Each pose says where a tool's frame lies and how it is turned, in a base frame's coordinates. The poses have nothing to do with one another.
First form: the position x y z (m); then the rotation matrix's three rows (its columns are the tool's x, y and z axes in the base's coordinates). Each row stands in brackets.
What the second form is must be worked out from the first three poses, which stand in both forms.
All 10 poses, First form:
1: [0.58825 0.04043 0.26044], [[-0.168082 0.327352 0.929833], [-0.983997 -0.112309 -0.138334], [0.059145 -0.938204 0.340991]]
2: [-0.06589 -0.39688 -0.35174], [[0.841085 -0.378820 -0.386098], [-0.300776 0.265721 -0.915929], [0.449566 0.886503 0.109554]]
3: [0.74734 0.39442 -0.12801], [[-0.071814 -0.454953 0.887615], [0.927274 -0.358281 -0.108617], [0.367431 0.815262 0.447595]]
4: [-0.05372 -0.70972 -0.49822], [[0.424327 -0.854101 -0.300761], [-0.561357 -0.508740 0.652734], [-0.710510 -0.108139 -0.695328]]
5: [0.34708 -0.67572 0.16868], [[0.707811 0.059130 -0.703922], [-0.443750 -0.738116 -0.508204], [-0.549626 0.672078 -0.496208]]
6: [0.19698 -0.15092 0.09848], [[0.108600 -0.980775 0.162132], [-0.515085 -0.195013 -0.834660], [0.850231 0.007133 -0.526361]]
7: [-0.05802 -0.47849 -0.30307], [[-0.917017 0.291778 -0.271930], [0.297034 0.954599 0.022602], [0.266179 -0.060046 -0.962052]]
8: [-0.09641 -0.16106 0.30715], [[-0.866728 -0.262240 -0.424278], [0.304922 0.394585 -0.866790], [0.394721 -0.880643 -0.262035]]
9: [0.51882 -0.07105 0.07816], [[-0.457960 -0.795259 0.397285], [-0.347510 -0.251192 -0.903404], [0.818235 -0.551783 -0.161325]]
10: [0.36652 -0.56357 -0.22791], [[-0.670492 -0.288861 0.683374], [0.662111 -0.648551 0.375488], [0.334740 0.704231 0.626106]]
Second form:
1: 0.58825 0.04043 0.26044 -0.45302 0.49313 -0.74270 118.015
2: -0.06589 -0.39688 -0.35174 0.90654 -0.42030 0.03925 83.790
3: 0.74734 0.39442 -0.12801 0.53034 0.29861 0.79345 119.423
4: -0.05372 -0.70972 -0.49822 -0.83390 0.44908 0.32084 152.857
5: 0.34708 -0.67572 0.16868 0.91339 -0.11941 -0.38917 139.752
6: 0.19698 -0.15092 0.09848 0.71171 -0.58177 0.39373 143.744
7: -0.05802 -0.47849 -0.30307 -0.15180 -0.98836 0.00965 164.203
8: -0.09641 -0.16106 0.30715 -0.01390 -0.82204 0.56927 150.122
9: 0.51882 -0.07105 0.07816 0.49661 -0.59453 0.63238 159.267
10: 0.36652 -0.56357 -0.22791 0.30871 0.32739 0.89303 147.830
